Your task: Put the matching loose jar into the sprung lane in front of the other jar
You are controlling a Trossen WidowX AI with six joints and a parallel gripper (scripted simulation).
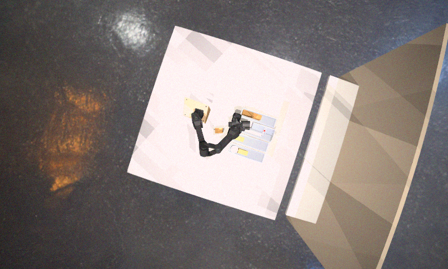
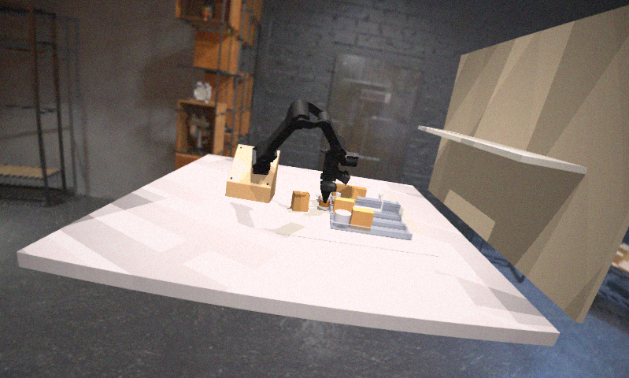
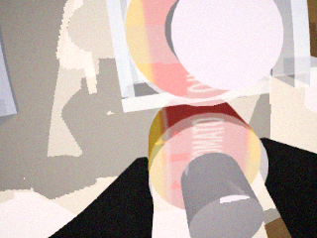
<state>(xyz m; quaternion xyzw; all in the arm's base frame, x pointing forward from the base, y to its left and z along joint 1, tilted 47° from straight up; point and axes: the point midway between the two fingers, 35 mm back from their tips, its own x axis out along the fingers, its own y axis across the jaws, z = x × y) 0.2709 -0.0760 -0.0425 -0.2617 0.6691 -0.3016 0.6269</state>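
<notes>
Right now the brown box is 100 mm behind my gripper tip, 70 mm to the right of it and 10 mm above it.
</notes>
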